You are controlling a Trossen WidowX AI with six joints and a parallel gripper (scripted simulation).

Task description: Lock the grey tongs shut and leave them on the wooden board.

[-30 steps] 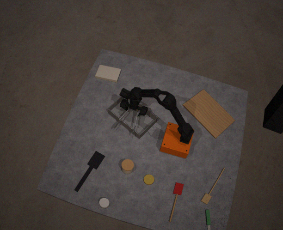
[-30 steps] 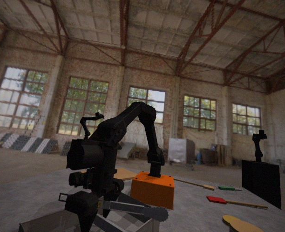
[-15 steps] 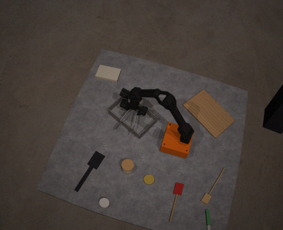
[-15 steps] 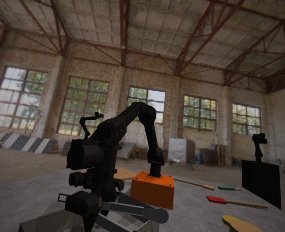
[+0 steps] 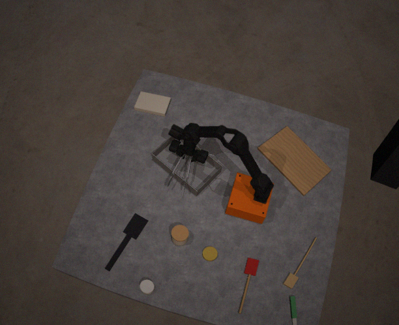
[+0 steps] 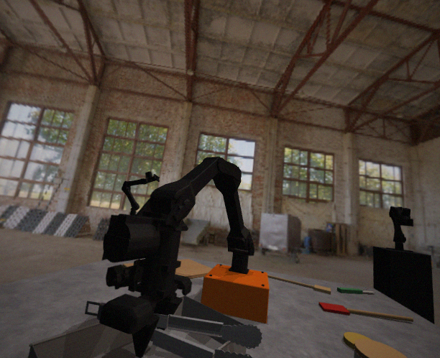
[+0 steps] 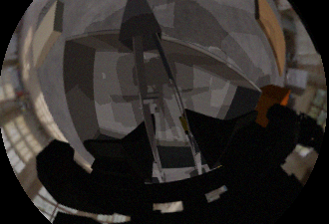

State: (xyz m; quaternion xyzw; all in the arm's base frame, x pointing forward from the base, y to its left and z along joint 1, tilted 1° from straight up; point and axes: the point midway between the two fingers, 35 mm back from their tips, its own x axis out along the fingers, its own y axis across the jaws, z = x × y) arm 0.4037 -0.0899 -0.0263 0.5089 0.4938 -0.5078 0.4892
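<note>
The roasting tin lies 20 mm to the left of my gripper tip. The rest, counted from my gripper tip: wooden board: 530 mm behind, 230 mm to the right, 20 mm below; cream block: 310 mm ahead, 280 mm to the right, 20 mm below; black spatula: 120 mm ahead, 500 mm to the left, 30 mm below.
</note>
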